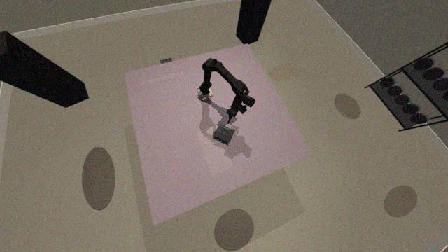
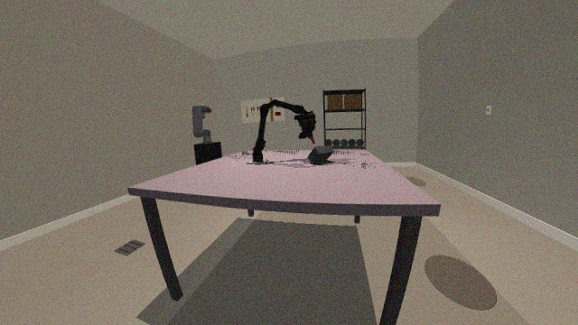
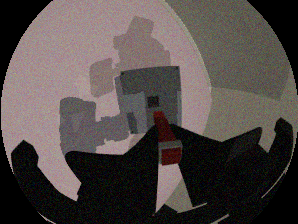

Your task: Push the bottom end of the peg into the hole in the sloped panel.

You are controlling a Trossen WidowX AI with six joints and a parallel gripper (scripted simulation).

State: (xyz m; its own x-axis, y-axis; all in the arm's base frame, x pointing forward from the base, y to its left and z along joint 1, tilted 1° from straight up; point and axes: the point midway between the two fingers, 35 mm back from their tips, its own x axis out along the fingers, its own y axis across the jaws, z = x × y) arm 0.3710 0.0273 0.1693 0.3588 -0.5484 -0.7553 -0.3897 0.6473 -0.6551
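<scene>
The dark grey sloped panel lies 50 mm ahead of my gripper tip, 70 mm to the right of it and 100 mm below it. From my gripper tip the other things lie so: red peg 10 mm behind, 10 mm to the left, 10 mm above.
</scene>
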